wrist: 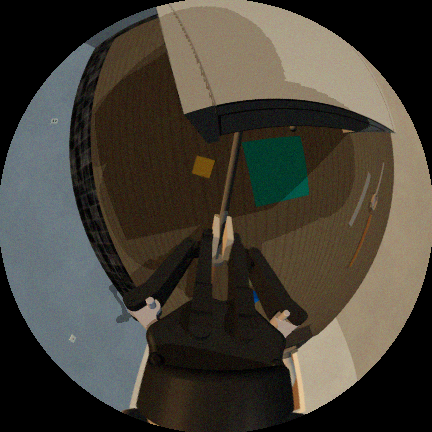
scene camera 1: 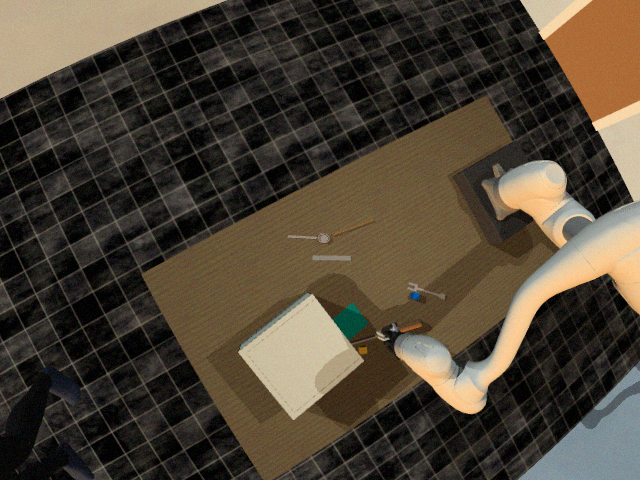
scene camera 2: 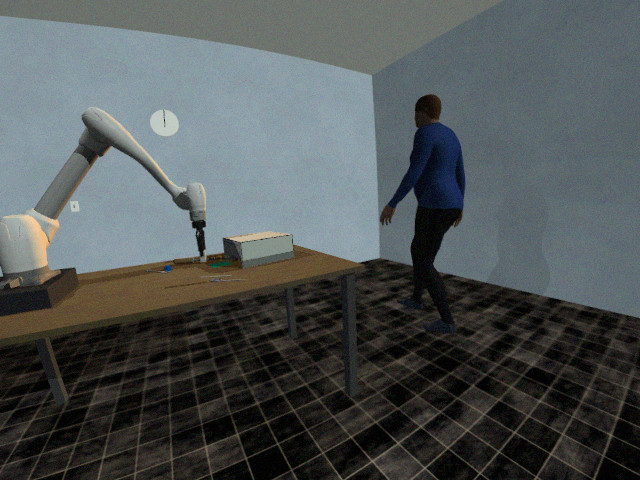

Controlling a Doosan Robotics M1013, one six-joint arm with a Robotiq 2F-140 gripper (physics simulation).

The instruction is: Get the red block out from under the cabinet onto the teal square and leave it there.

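Seen in the pictures: gripper, fingertip midpoint: [wrist: 220,223] [scene camera 1: 380,333] [scene camera 2: 203,261]; arm's base, link origin: [scene camera 1: 505,194] [scene camera 2: 28,280].
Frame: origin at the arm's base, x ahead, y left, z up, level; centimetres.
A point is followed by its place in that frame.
Observation:
My gripper [scene camera 1: 382,335] @(z -7.5, x 72.4, y 30.0 cm) [scene camera 2: 202,258] @(z -7.5, x 72.4, y 30.0 cm) [wrist: 220,223] @(z -7.5, x 72.4, y 30.0 cm) is shut on a hook tool, low over the table beside the cabinet. The tool's grey rod [scene camera 1: 363,339] @(z -6.1, x 79.8, y 28.5 cm) [wrist: 231,175] @(z -6.0, x 80.1, y 28.6 cm) runs forward into the cabinet's opening, and its orange handle [scene camera 1: 411,327] @(z -4.4, x 60.9, y 32.3 cm) sticks out behind the fingers. The bend is hidden under the cabinet; a small dark tip [wrist: 293,128] @(z -6.2, x 87.9, y 19.4 cm) shows at the opening's edge in the wrist view. The pale cabinet [scene camera 1: 294,356] @(z 5.1, x 105.8, y 20.1 cm) [scene camera 2: 266,249] @(z -0.9, x 105.6, y 7.0 cm) [wrist: 240,65] @(z 5.1, x 88.7, y 28.6 cm) stands on the table. The teal square [scene camera 1: 351,321] @(z -8.3, x 80.9, y 20.8 cm) [scene camera 2: 219,264] @(z -8.3, x 81.0, y 20.6 cm) [wrist: 275,170] @(z -8.4, x 81.1, y 21.5 cm) lies in front of its opening, beside the rod. The red block does not show.
A yellow block [scene camera 1: 362,350] @(z -5.9, x 81.8, y 32.1 cm) [wrist: 203,166] @(z -5.9, x 81.3, y 32.3 cm) lies by the rod, opposite the teal square. A blue block [scene camera 1: 415,296] @(z -5.9, x 53.9, y 22.5 cm) [scene camera 2: 167,268] @(z -6.8, x 53.6, y 21.3 cm) lies beside a fork [scene camera 1: 433,293] @(z -7.8, x 45.3, y 25.3 cm). A grey bar [scene camera 1: 331,257] @(z -8.3, x 78.3, y -4.7 cm) [wrist: 360,199] @(z -8.3, x 78.0, y -4.1 cm) and a long-handled utensil [scene camera 1: 323,238] @(z -8.2, x 78.3, y -12.6 cm) [wrist: 373,202] @(z -8.2, x 77.9, y -13.0 cm) lie farther off. A person [scene camera 2: 438,165] stands beyond the table.

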